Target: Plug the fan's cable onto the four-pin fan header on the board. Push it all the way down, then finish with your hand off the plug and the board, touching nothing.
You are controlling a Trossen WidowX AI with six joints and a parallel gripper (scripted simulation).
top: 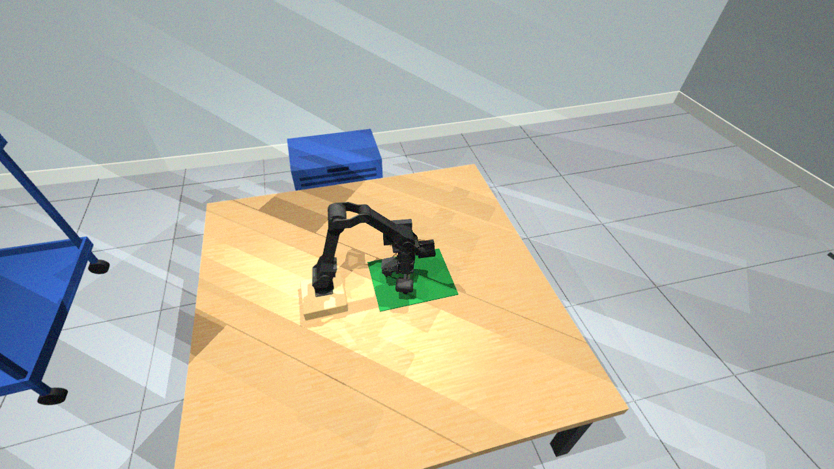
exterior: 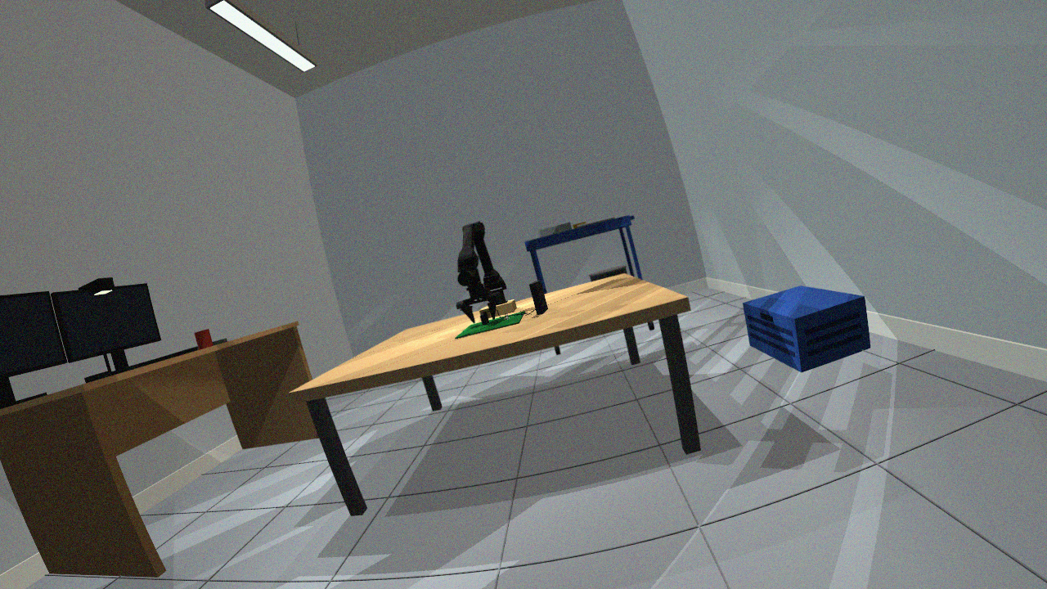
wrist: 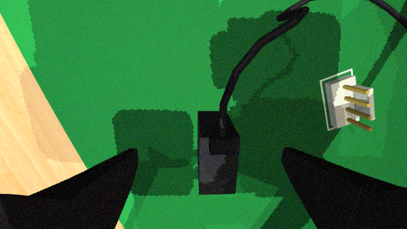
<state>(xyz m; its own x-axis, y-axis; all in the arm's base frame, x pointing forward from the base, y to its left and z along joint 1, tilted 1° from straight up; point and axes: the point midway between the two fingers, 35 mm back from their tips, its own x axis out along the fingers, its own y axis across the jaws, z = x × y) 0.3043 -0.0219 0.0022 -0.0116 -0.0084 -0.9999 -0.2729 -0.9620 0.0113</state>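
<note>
Right now my gripper tip is 4 cm to the right of the green board, 3 cm short of it and 3 cm above it. Also, from my gripper tip: black fan plug: 1 cm behind, 1 cm above; then white four-pin header: 9 cm to the left, 2 cm below, 1 cm behind; then black fan: 23 cm to the left, 4 cm above, 1 cm ahead.
</note>
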